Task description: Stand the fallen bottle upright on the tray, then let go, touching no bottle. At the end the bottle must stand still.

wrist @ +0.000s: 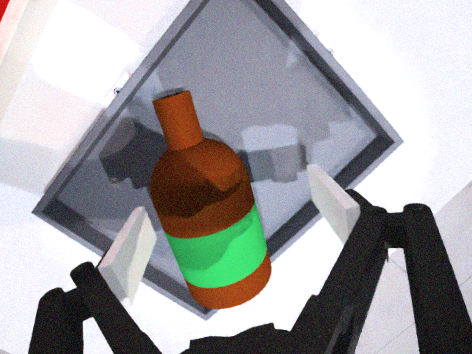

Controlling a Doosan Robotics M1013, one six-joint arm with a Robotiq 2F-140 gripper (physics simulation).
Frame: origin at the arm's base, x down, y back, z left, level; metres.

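Seen in the pictures: gripper, fingertip midpoint: (228, 203).
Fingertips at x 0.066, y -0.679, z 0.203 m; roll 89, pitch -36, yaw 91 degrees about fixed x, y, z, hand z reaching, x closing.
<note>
A point is followed by its place in that frame.
The brown bottle (207, 200) {z 0.179, x 0.029, y -0.673 m} with a green label lies on its side in the grey tray (345, 90) {z 0.223, x 0.092, y -0.555 m}. Its neck points to the upper left of the wrist view, and its base is near the tray's bottom corner, covering part of the rim there. My gripper (228, 203) {z 0.203, x 0.065, y -0.679 m} is open and empty. In the view its two pale fingertips stand on either side of the bottle's body, at about the height of the label and shoulder, with a gap on each side. How far above the bottle they are is hard to tell.
The tray's raised rim surrounds the bottle. The tray rests on a white table top (430, 85) {z 0.285, x 0.107, y -0.496 m}. A red and cream edge (15, 50) {z 0.017, x 0.086, y -0.687 m} shows at the upper left. Pale floor tiles (445, 255) show at the lower right. Shadows fall across the tray.
</note>
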